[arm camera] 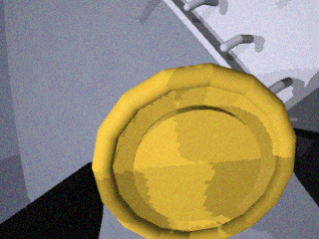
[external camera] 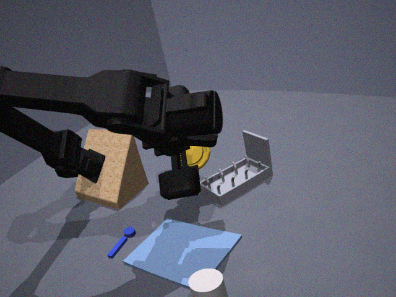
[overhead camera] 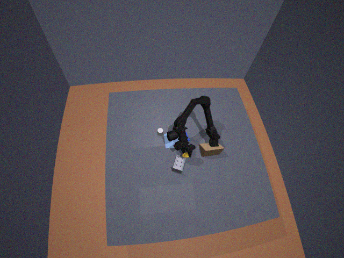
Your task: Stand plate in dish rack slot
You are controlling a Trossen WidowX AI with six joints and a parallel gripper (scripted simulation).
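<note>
Right now the grey dish rack is 60 mm below my gripper tip, 60 mm ahead of it and 40 mm to the left of it. The rest, counted from my gripper tip: blue spoon: 190 mm to the right, 80 mm below, 30 mm behind; then white cup: 230 mm to the right, 200 mm ahead, 60 mm below; then yellow plate: right at my gripper tip.
</note>
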